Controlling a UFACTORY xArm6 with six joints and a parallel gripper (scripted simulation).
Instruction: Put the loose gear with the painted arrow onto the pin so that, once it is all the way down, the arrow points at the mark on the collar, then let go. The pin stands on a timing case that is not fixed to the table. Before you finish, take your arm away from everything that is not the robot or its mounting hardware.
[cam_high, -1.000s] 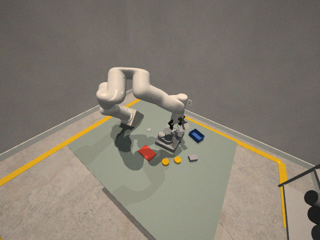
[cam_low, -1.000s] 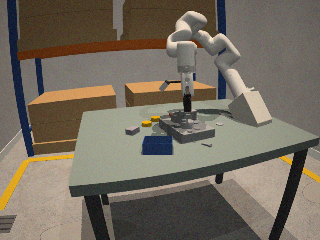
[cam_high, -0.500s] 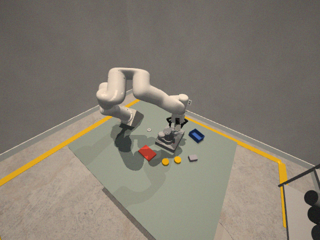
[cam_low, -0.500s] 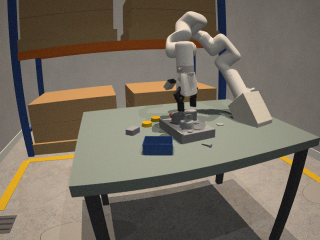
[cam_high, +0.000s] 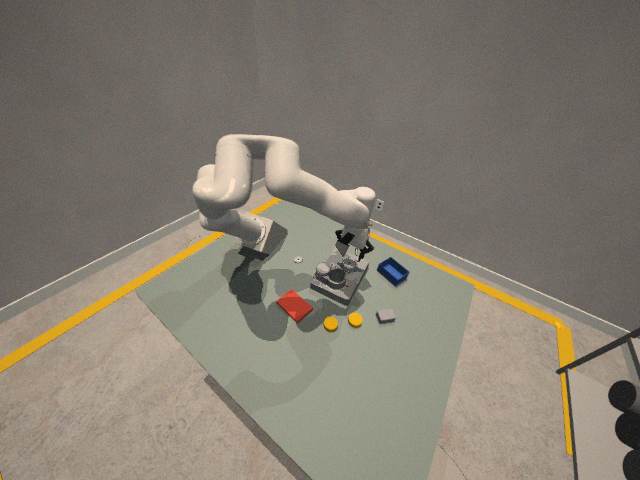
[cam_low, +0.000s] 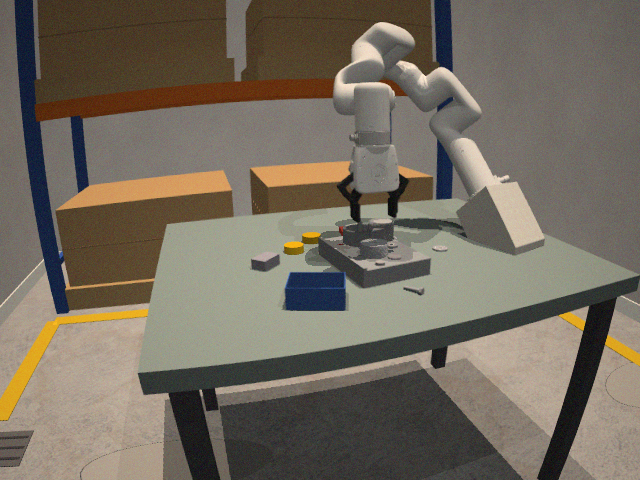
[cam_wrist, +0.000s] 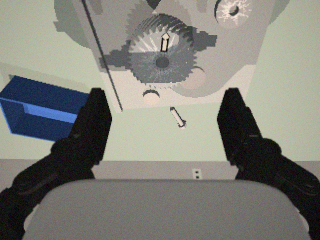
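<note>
Now: hand 80 mm above the grey gear. The rest, counted from my hand: blue bin: 150 mm ahead, 130 mm to the left, 120 mm below; bolt: 150 mm to the left, 130 mm below, 50 mm behind; small grey block: 240 mm ahead, 120 mm below, 80 mm to the right.
</note>
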